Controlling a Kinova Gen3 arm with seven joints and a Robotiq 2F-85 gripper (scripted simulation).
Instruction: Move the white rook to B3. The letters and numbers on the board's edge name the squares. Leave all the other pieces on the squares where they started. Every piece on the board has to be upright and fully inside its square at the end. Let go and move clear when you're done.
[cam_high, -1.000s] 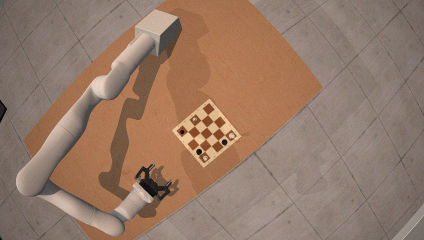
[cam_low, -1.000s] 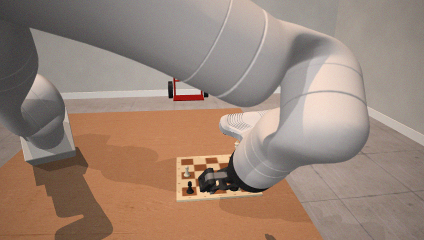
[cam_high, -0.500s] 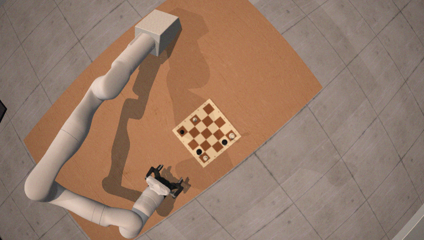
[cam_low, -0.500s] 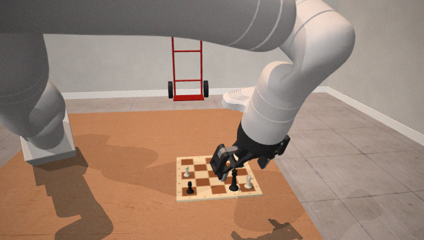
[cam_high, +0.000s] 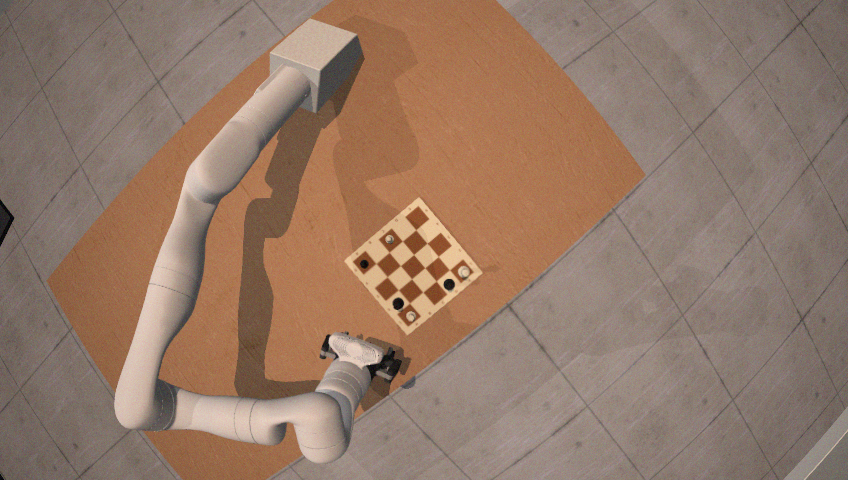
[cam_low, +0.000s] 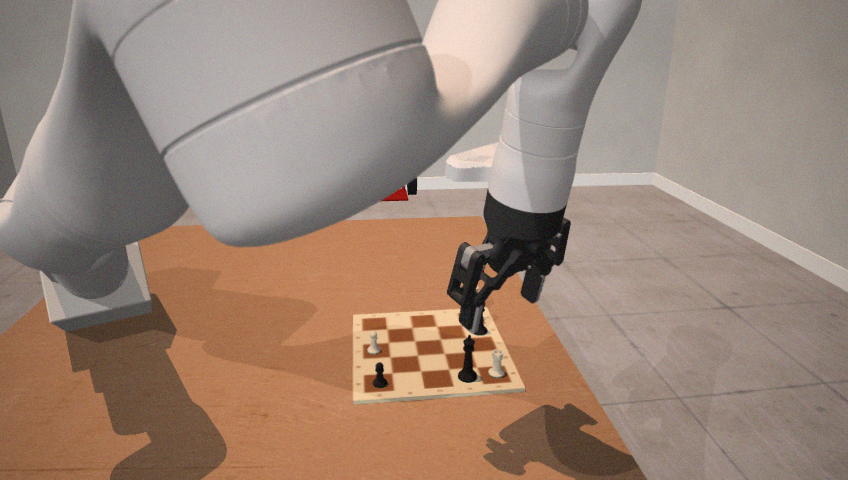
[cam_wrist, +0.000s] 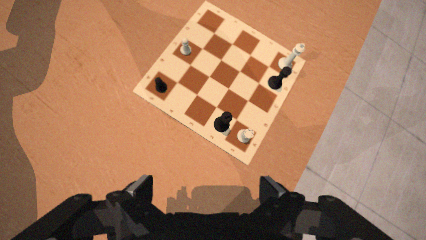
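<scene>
My gripper is now 130 mm above the white rook, 80 mm to the right of it and 40 mm short of it. Also, from my hand: small chessboard (170 mm to the left, 150 mm below, 20 mm behind); black pawn (130 mm below, 110 mm to the left, 110 mm behind); tall black piece (110 mm below, 80 mm to the left).
</scene>
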